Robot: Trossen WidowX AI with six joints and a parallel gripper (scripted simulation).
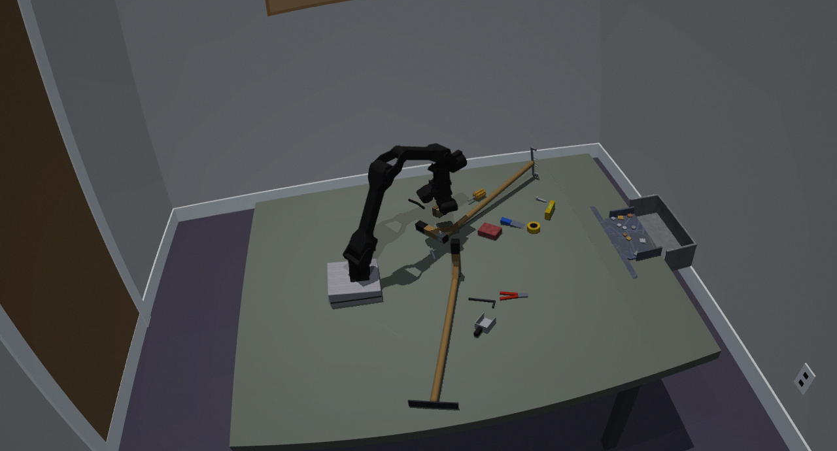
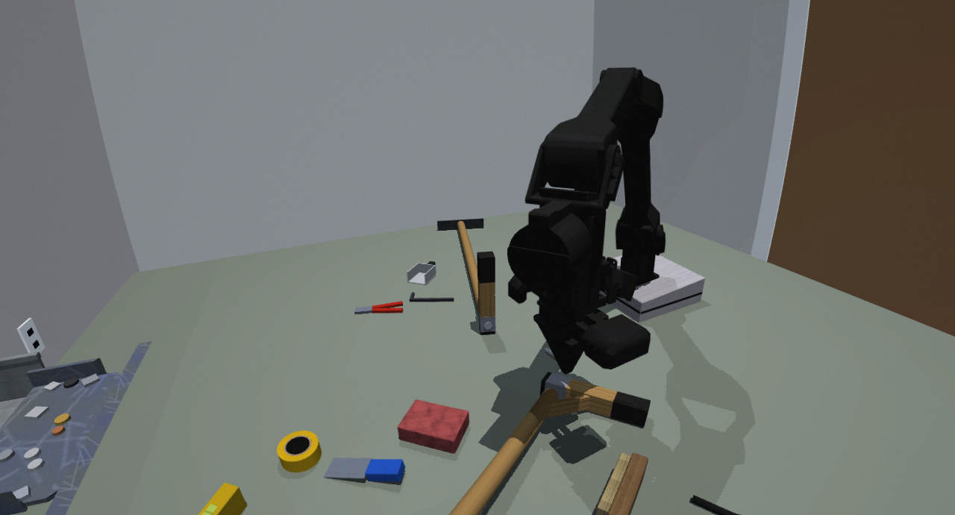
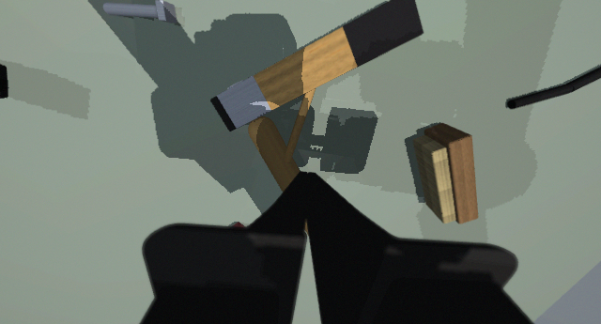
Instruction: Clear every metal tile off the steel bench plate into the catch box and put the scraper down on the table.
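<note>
The long scraper lies 51 cm to the right of my gripper tip, 10 cm behind it and 2 cm below it. Also, from my gripper tip: orange screwdriver 18 cm to the left, 17 cm ahead, 6 cm below; then wooden block 13 cm to the left, 6 cm below, 2 cm ahead; then red block 15 cm ahead, 7 cm below, 6 cm to the right.
</note>
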